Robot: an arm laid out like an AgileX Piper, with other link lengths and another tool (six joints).
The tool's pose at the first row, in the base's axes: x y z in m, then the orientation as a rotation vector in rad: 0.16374, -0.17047, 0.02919, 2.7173, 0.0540, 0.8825
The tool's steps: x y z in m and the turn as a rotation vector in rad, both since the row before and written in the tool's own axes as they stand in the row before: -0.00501, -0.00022, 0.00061, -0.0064, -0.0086, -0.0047; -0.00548, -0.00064, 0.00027, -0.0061, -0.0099, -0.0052; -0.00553, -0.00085, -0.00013, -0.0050, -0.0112, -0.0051; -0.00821, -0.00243, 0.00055, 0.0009, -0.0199, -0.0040; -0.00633, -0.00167, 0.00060, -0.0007, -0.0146, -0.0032; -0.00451, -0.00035, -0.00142, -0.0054, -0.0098, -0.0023; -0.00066, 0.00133, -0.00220, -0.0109, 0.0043, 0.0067; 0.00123, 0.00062, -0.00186, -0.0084, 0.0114, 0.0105
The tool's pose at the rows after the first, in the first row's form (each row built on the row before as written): 0.16004, -0.17102, 0.02580, 2.7138, 0.0557, 0.8682; 0.15575, -0.17116, 0.02233, 2.7109, 0.0579, 0.8520; 0.15117, -0.17101, 0.01912, 2.7095, 0.0602, 0.8343; 0.14478, -0.16990, 0.01350, 2.7172, 0.0616, 0.8062; 0.13985, -0.16928, 0.00919, 2.7213, 0.0624, 0.7853; 0.13529, -0.16912, 0.00791, 2.7193, 0.0611, 0.7703; 0.13353, -0.16984, 0.00976, 2.7090, 0.0486, 0.7761; 0.13357, -0.16973, 0.01207, 2.6991, 0.0337, 0.7930
